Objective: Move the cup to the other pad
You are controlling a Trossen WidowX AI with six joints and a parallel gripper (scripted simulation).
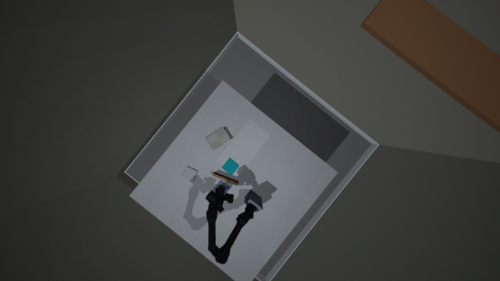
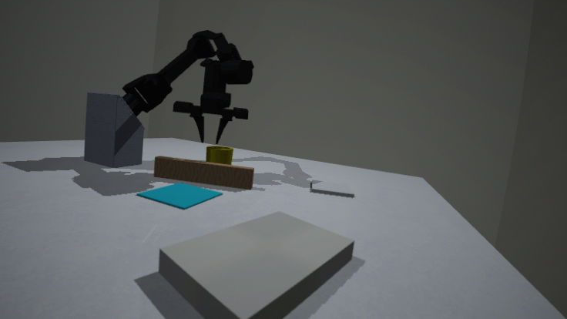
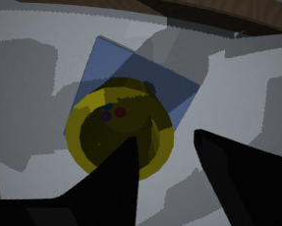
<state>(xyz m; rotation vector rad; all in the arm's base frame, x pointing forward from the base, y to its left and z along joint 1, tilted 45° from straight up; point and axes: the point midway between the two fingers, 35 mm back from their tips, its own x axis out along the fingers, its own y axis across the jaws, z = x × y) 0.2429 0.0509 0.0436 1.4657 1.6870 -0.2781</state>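
Now: gripper tip 20 mm short of the yellow cup, 20 mm to the right of it and 50 mm above it. The rest, counted from my gripper tip: teal pad: 70 mm ahead, 190 mm to the right, 90 mm below; then brown wooden bar: 40 mm ahead, 80 mm to the right, 70 mm below.
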